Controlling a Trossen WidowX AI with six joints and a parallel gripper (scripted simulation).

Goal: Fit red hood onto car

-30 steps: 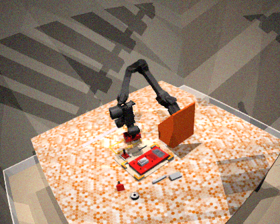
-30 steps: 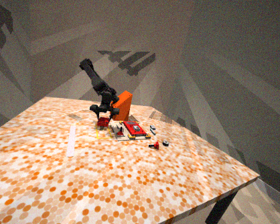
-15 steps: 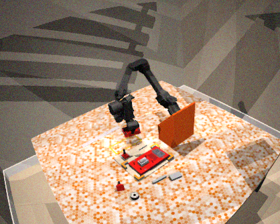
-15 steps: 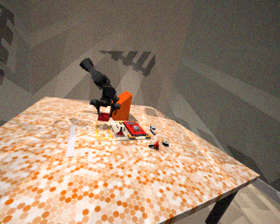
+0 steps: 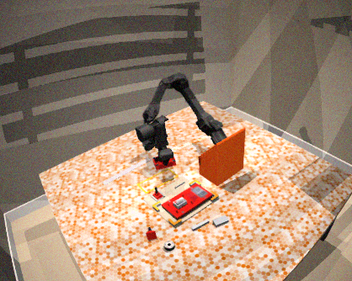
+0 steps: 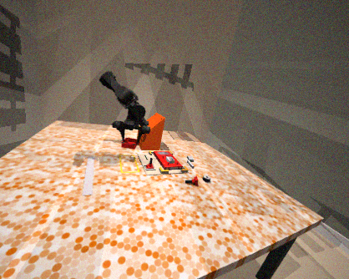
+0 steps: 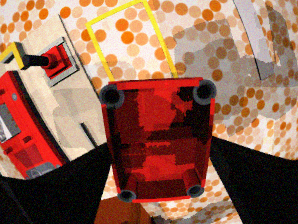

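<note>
Right now the red hood is 1 cm below my gripper tip. Round my gripper tip: grey engine block (5 cm ahead, 23 cm to the left, 7 cm below); dark wheel (19 cm ahead, 39 cm to the left, 9 cm below); white strip (15 cm ahead, 16 cm to the right, 10 cm below).
</note>
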